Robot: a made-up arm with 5 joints.
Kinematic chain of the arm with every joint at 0, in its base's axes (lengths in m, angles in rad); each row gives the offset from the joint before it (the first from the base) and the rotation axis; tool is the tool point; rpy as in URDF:
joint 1: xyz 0.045 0 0.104 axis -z
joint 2: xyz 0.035 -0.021 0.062 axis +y
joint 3: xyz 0.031 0 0.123 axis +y
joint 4: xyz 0.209 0 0.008 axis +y
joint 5: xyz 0.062 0.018 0 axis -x
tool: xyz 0 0 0 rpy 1.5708 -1.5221 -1.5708
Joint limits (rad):
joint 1: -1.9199..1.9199
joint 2: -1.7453..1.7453
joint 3: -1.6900..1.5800
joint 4: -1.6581..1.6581
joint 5: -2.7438..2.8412
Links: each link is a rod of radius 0.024 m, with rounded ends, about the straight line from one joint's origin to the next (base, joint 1, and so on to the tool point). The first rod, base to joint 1, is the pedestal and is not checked.
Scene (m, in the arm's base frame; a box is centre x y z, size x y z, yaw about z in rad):
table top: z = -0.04
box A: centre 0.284 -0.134 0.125 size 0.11 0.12 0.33 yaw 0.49
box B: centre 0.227 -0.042 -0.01 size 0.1 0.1 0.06 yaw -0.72
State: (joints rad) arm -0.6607 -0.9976 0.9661 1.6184 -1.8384
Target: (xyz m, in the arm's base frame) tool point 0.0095 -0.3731 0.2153
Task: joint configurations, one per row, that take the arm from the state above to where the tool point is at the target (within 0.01 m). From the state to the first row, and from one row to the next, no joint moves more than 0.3 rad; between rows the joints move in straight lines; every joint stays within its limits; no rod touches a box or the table.
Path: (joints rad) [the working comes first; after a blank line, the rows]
Joints at the target: 1.6577 0.4511 -0.3633 0.5623 -1.8384
Straight joint move there: touches box A.

1: -0.4167 -0.9391 0.7617 1.4711 -2.0151
2: -0.1728 -0.8805 0.5574 1.3238 -2.1918
3: 0.0712 -0.8220 0.3530 1.1764 -2.3684
4: 0.3151 -0.7635 0.1487 1.0291 -2.5451
5: 0.5591 -0.7049 -0.0557 0.8818 -2.7218
6: 0.8337 -0.4159 -0.1326 0.8019 -2.5010
7: 1.1084 -0.1269 -0.2095 0.7220 -2.2801
8: 1.3830 0.1621 -0.2864 0.6422 -2.0593
9: 1.6577 0.4511 -0.3633 0.5623 -1.8384

